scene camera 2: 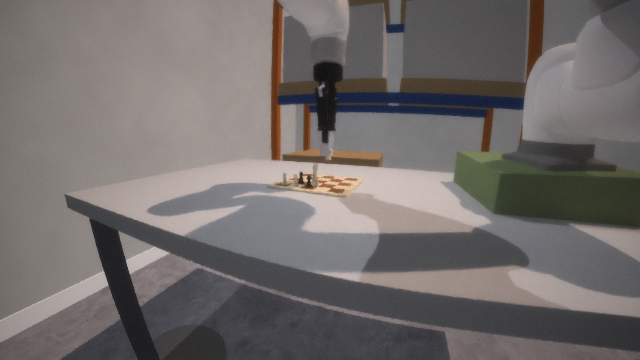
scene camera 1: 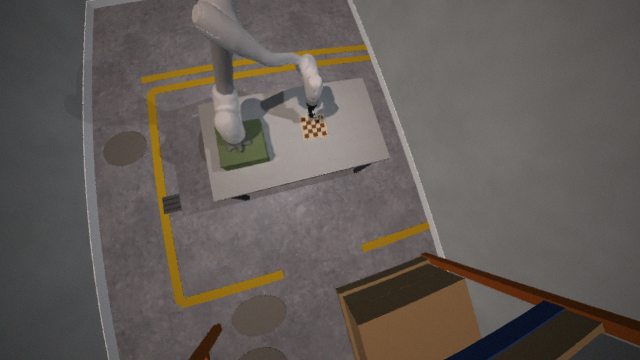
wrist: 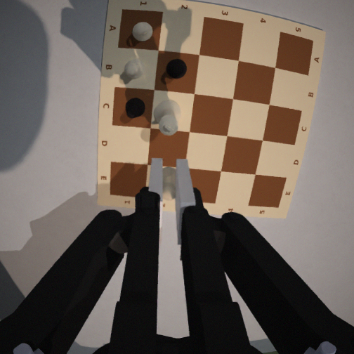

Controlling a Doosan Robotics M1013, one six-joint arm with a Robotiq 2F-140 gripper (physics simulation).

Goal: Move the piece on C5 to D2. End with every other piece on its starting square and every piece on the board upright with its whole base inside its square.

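Places are measured from the arm's base along level axes (x right, y ahead, z up), in millimetres.
Pixels of known places: gripper, fingertip midpoint: [scene camera 2: 326, 155] [scene camera 1: 309, 118]; arm's base at its link origin: [scene camera 2: 552, 163] [scene camera 1: 236, 137].
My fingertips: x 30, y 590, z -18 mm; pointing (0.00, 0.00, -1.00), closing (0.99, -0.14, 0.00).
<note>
For each thing: its top centre in the pictures, then the offset to it from my fingertips. Level surfaces: height alone.
- white pawn at its top centre: [scene camera 2: 328, 148] dx -1, dy -6, dz +21 mm
- chessboard at its top centre: [scene camera 2: 319, 181] [scene camera 1: 313, 126] dx +45, dy +25, dz -81 mm
- tall white piece at its top centre: [scene camera 2: 315, 161] dx +3, dy +31, dz -18 mm
- grey table at its surface level: dz -87 mm
My gripper [scene camera 1: 312, 115] [scene camera 2: 327, 146] [wrist: 168, 175] is shut on a white pawn [scene camera 2: 328, 158] [wrist: 170, 183], held upright well above the chessboard [scene camera 1: 314, 129] [scene camera 2: 345, 183] [wrist: 212, 115]. In the wrist view the fingertips lie at the edge of D2 and E2, and the pawn shows between them over E2. Square D2 [wrist: 169, 148] is bare where it shows; C5 [wrist: 282, 125] is bare. A tall white piece [scene camera 2: 315, 176] [wrist: 167, 117] stands on C2, beside D2. The pawn's height above the board is hard to judge.
White pieces stand on A1 [wrist: 142, 31] and B1 [wrist: 132, 69]. Black pieces stand on B2 [wrist: 176, 68] and C1 [wrist: 135, 107]. The board lies on a grey table [scene camera 1: 350, 140] [scene camera 2: 240, 225]. The arm's green base block [scene camera 1: 255, 155] [scene camera 2: 560, 192] stands at one side.
</note>
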